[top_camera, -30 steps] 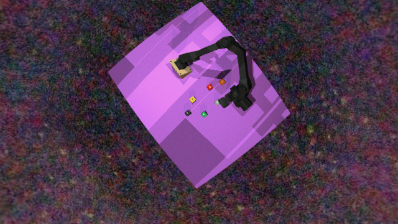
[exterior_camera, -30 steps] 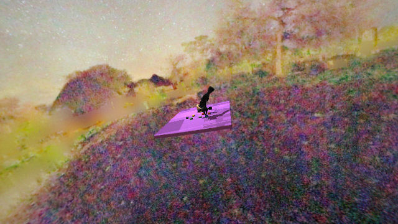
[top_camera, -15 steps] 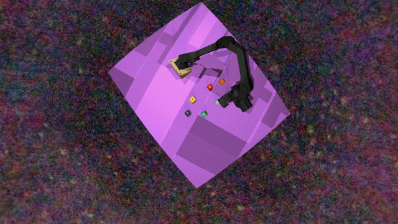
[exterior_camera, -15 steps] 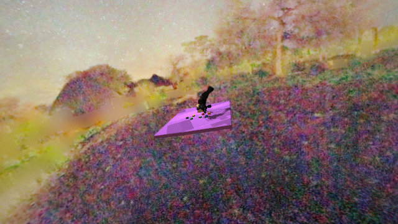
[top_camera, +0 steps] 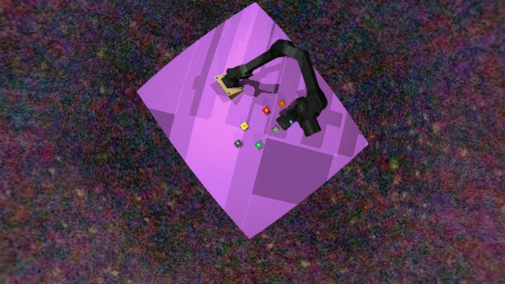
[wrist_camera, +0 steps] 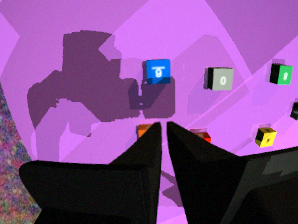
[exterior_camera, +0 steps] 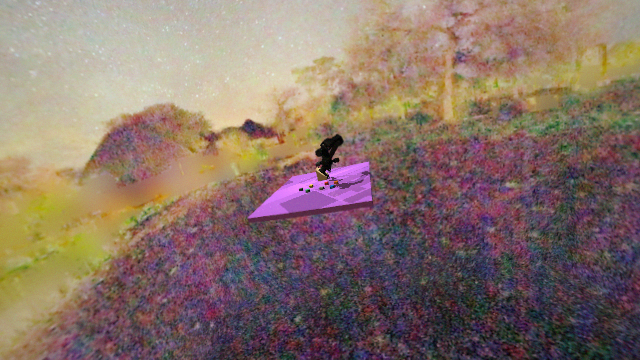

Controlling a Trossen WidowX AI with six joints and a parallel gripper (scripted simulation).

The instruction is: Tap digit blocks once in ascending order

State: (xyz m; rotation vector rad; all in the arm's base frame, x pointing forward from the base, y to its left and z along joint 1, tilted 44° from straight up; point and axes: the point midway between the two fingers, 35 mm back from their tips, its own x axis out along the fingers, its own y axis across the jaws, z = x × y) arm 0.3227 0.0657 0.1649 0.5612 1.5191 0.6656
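Now: the orange block 11 cm below my gripper tip, 8 cm behind it and 1 cm to the left of it. From my gripper tip the other things lie so: blue block: 11 cm below, 3 cm ahead; red block: 11 cm below, 10 cm behind, 8 cm to the right; grey block: 11 cm below, 10 cm to the right, 2 cm ahead.
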